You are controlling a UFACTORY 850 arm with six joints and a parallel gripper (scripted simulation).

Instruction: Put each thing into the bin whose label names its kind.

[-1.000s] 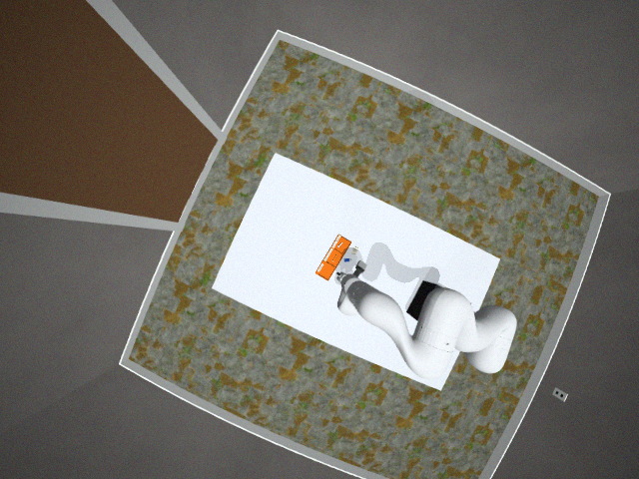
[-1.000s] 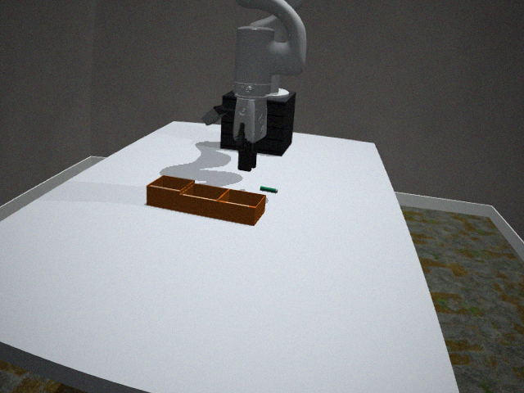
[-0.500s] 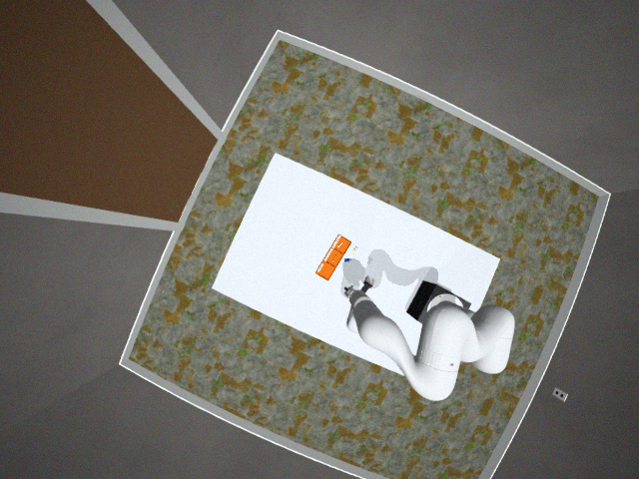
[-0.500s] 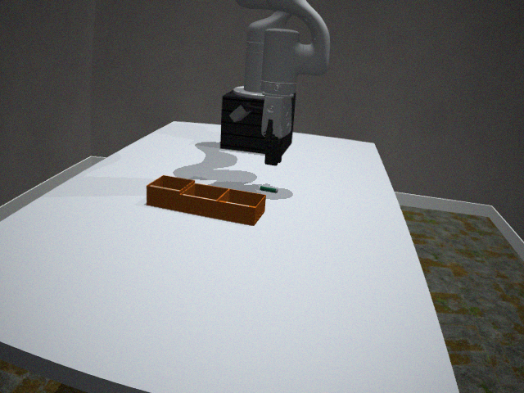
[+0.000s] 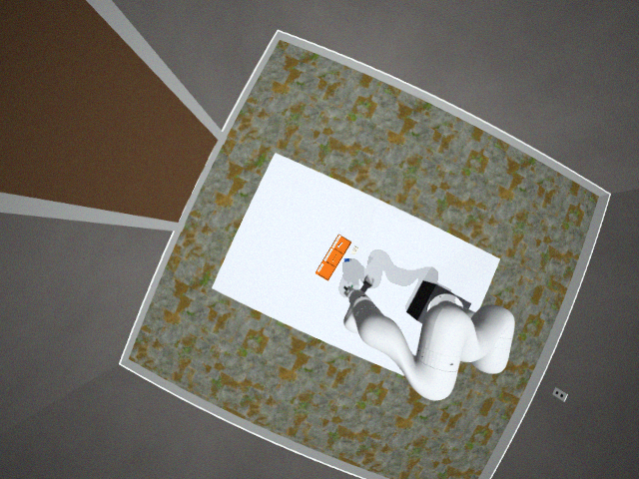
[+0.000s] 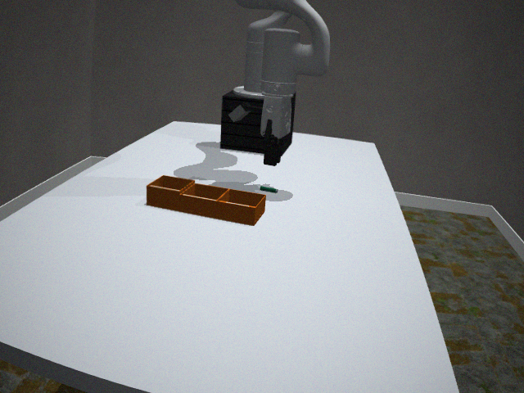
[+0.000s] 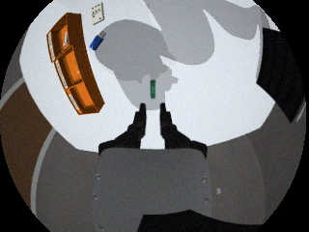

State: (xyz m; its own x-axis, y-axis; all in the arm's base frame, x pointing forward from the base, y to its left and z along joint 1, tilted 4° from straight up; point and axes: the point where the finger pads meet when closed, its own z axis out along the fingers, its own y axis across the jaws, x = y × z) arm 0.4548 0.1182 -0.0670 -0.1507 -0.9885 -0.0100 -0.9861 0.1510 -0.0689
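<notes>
The green cylinder is 90 mm below my hand. The rest, counted from my hand: orange stick: 160 mm ahead, 120 mm to the right, 80 mm below; then three joined orange bins: 170 mm ahead, 120 mm to the right, 70 mm below; then blue USB stick: 80 mm ahead, 140 mm to the right, 90 mm below.
</notes>
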